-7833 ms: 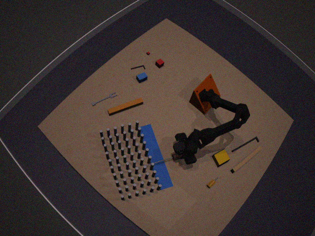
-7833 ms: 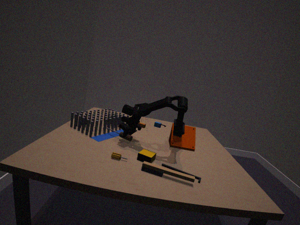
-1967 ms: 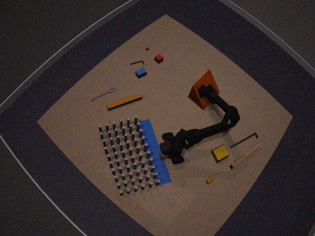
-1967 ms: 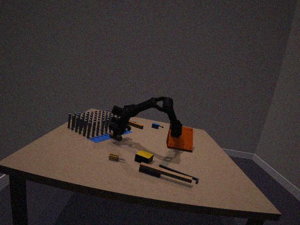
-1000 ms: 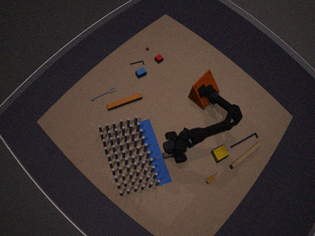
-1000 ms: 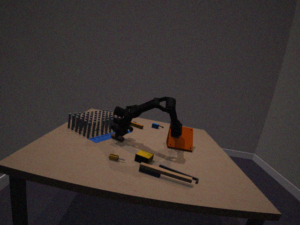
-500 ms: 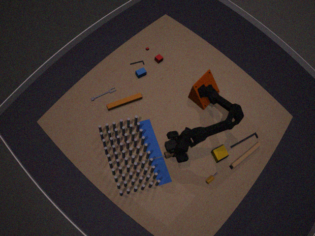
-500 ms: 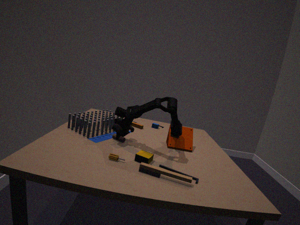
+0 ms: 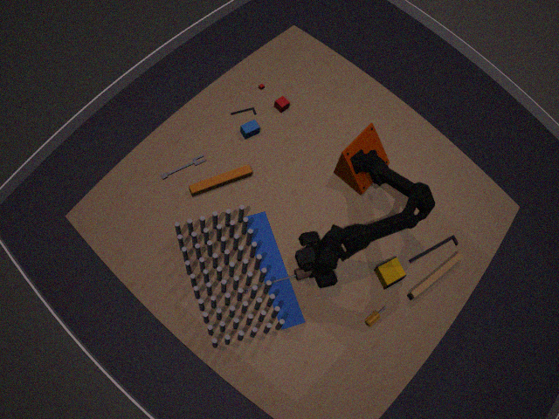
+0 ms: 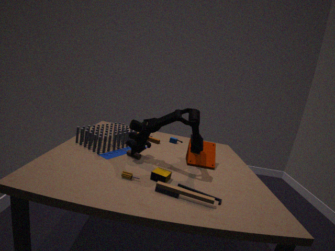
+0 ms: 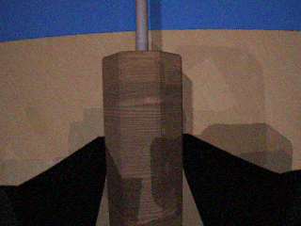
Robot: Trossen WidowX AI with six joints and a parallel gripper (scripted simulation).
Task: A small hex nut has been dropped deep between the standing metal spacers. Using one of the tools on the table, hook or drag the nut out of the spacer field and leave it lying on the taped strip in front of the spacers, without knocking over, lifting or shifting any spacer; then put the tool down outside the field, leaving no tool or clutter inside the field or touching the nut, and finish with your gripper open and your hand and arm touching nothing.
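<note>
Right now my gripper tip is 90 mm short of the metal pick tool and 40 mm to the left of it. From my gripper tip the other things lie so: yellow screwdriver: 50 mm behind, 270 mm to the left; yellow block: 200 mm behind, 200 mm to the left, 10 mm above; blue taped strip: 70 mm ahead, 80 mm to the right, 10 mm below.
</note>
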